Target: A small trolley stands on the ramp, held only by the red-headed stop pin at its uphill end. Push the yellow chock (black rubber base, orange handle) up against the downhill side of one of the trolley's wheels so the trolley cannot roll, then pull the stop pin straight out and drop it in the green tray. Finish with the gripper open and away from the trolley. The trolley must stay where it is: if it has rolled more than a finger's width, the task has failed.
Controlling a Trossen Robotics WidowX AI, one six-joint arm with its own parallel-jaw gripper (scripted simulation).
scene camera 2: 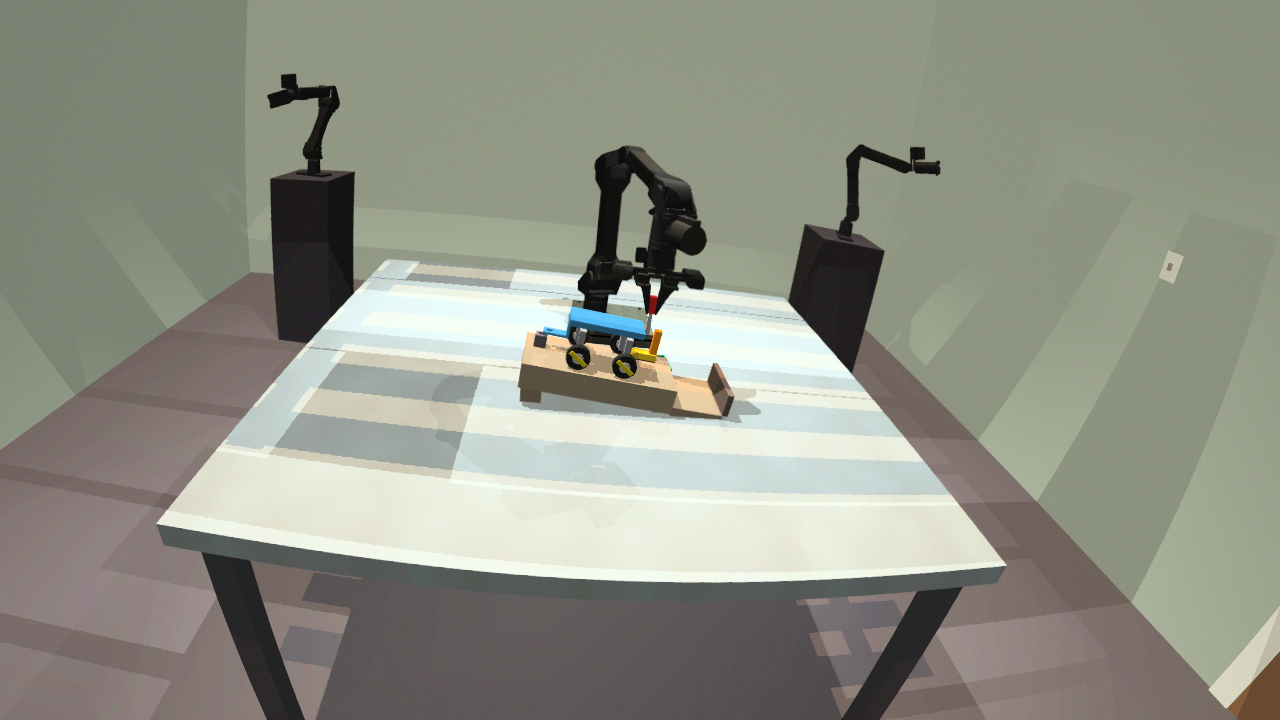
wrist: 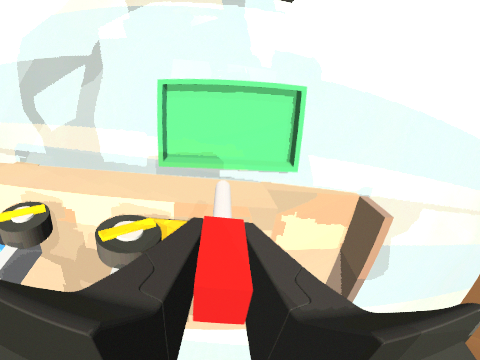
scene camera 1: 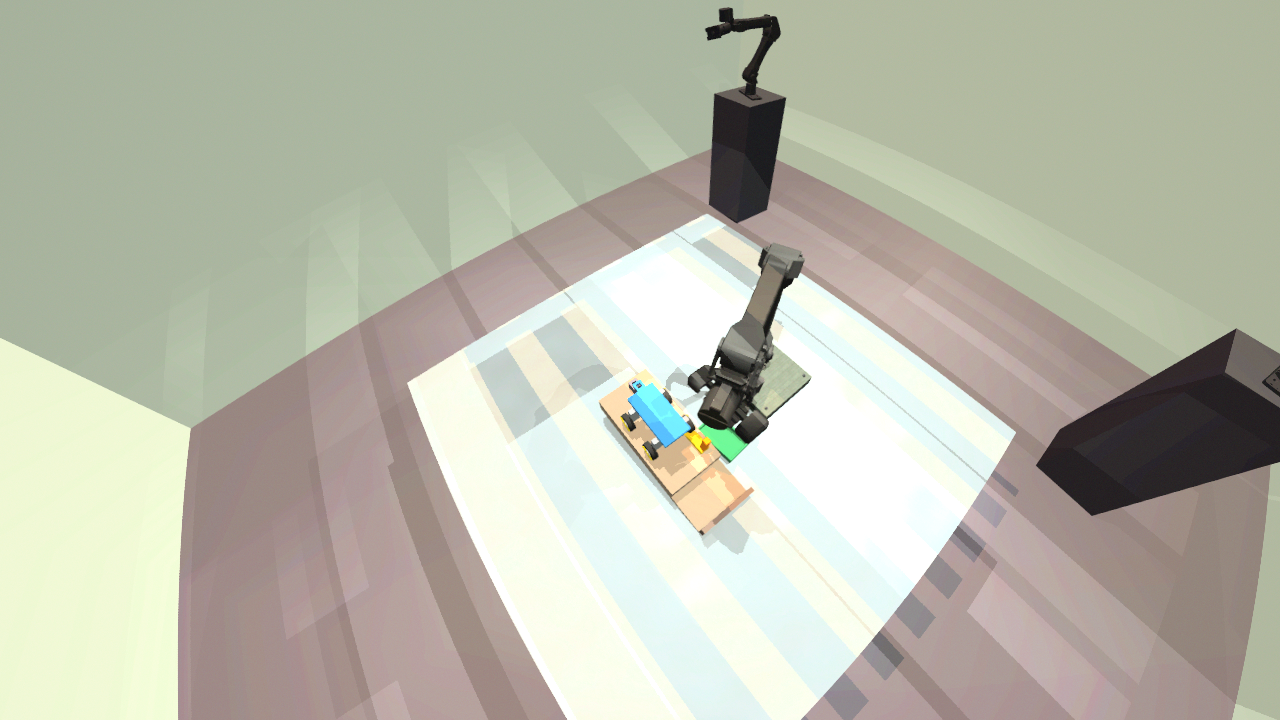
Scene:
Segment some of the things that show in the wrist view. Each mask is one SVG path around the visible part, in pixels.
My gripper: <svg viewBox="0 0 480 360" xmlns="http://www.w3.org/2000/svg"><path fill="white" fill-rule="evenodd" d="M243 223L253 287L251 304L245 319L251 360L476 360L465 345L465 341L468 341L469 336L480 327L479 303L416 312L365 311L313 276L279 244L273 243L271 237L255 224ZM204 219L191 217L175 232L169 233L164 240L156 243L155 247L136 257L136 260L80 291L52 291L0 279L0 360L177 360L188 313L191 311Z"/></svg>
A red-headed stop pin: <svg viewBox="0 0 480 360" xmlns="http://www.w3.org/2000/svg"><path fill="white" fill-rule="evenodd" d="M221 180L216 184L213 217L204 216L203 229L201 229L199 259L197 259L195 287L193 287L193 295L195 295L195 300L193 300L193 321L245 324L249 304L251 304L253 287L251 269L249 269L247 243L245 243L243 220L232 219L231 184L228 181Z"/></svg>

